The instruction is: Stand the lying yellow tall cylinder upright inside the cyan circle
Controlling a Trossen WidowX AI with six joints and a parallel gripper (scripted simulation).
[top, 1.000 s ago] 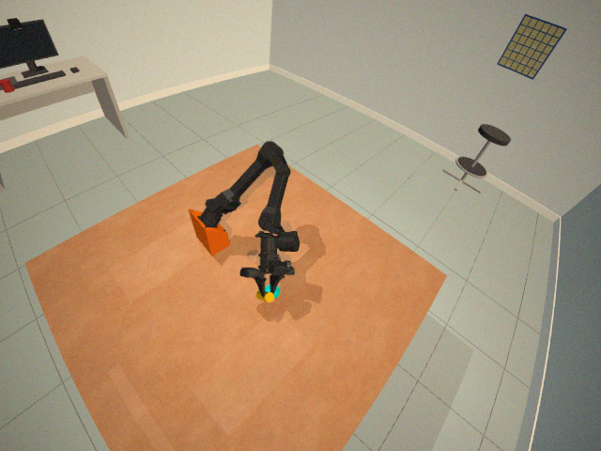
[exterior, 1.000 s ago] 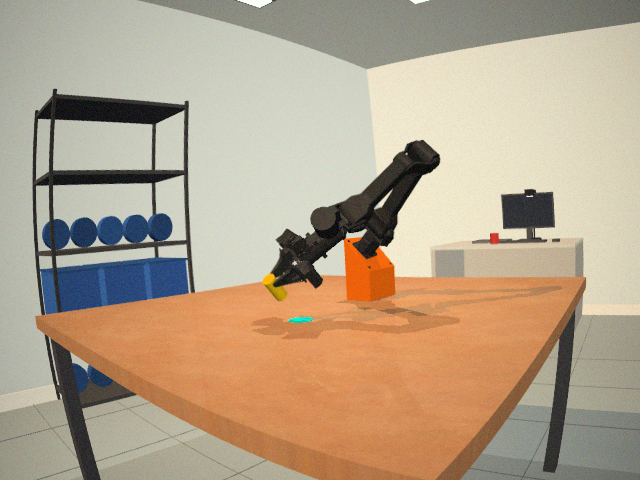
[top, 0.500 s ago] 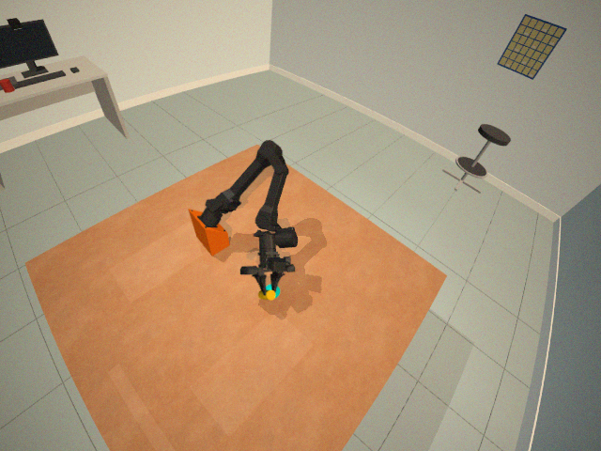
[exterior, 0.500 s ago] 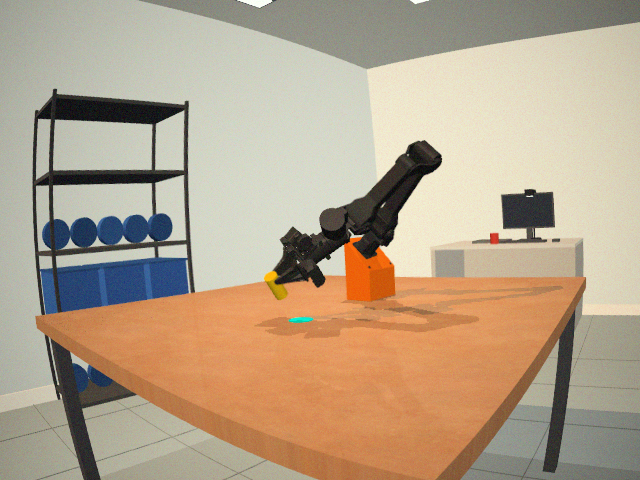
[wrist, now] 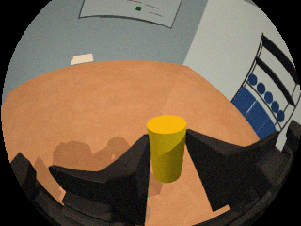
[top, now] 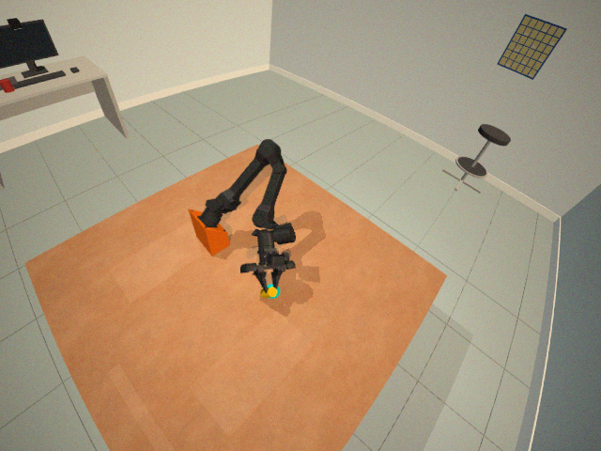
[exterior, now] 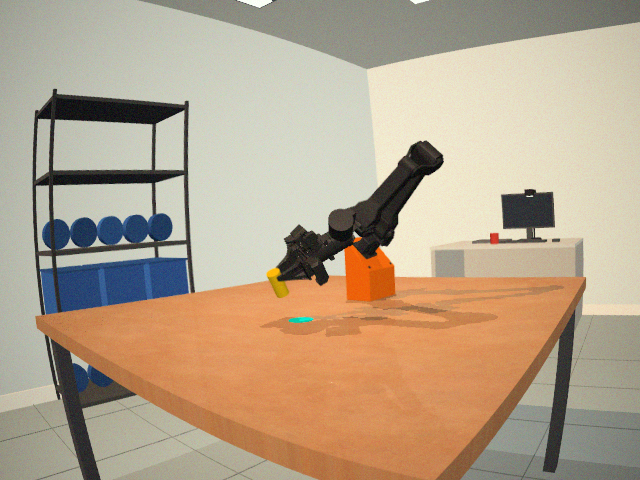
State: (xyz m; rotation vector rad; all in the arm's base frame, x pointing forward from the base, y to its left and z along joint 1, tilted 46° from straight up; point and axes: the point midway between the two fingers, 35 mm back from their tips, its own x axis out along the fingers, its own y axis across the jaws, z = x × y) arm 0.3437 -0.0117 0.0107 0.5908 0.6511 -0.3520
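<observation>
Now: the cyan circle 30 mm behind my gripper tip, 40 mm to the left of it and 110 mm below it. Round my gripper tip: yellow cylinder (10 mm behind, 20 mm below).
</observation>
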